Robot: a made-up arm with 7 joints. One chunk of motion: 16 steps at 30 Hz.
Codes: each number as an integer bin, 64 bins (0 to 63) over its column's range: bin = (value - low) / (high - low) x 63, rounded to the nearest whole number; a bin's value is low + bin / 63 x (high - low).
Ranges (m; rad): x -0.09..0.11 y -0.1..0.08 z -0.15..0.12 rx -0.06..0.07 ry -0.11..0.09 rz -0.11..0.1
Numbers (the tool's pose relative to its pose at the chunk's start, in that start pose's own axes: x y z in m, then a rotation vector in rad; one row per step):
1: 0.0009 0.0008 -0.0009 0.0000 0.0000 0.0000
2: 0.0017 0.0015 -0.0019 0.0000 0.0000 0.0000
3: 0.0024 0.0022 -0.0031 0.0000 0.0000 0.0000
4: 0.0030 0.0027 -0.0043 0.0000 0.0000 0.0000
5: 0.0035 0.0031 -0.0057 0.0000 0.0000 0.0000
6: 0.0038 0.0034 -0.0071 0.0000 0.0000 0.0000
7: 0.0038 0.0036 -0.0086 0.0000 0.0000 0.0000
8: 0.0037 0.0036 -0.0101 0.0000 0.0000 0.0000
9: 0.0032 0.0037 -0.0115 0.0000 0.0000 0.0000
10: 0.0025 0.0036 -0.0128 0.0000 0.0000 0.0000
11: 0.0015 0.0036 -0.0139 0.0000 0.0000 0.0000
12: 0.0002 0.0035 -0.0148 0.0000 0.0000 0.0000
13: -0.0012 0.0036 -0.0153 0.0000 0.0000 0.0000
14: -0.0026 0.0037 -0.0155 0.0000 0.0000 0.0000
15: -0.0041 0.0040 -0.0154 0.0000 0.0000 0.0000
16: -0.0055 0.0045 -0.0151 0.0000 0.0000 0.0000
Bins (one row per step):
1: 29 35 35 29 35 33
2: 29 36 35 29 35 33
3: 29 36 34 29 35 33
4: 29 36 34 29 35 33
5: 29 36 34 29 35 33
6: 30 36 33 29 35 33
7: 30 36 33 29 35 33
8: 30 36 33 29 35 33
9: 29 36 32 29 35 33
10: 29 36 32 29 35 33
11: 29 36 32 29 35 33
12: 28 36 32 29 35 33
13: 28 36 31 29 35 33
14: 28 36 31 29 35 33
15: 27 36 31 29 35 33
16: 27 37 31 29 35 33

